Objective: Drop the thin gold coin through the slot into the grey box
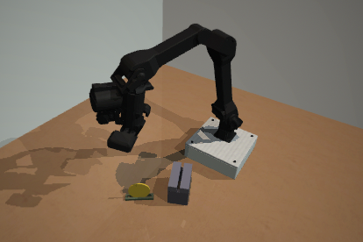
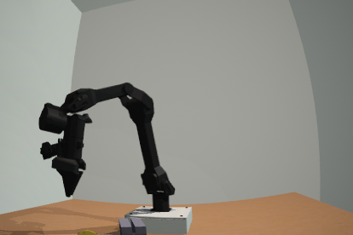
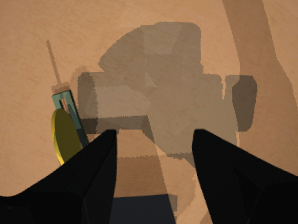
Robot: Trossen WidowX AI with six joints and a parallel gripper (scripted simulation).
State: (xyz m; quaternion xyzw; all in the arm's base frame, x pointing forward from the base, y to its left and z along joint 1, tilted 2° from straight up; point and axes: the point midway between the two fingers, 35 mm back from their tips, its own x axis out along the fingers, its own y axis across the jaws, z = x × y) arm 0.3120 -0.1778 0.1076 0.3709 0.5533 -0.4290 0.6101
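Now: the thin gold coin 40 mm ahead of my gripper tip, 70 mm to the left of it and 110 mm below it.
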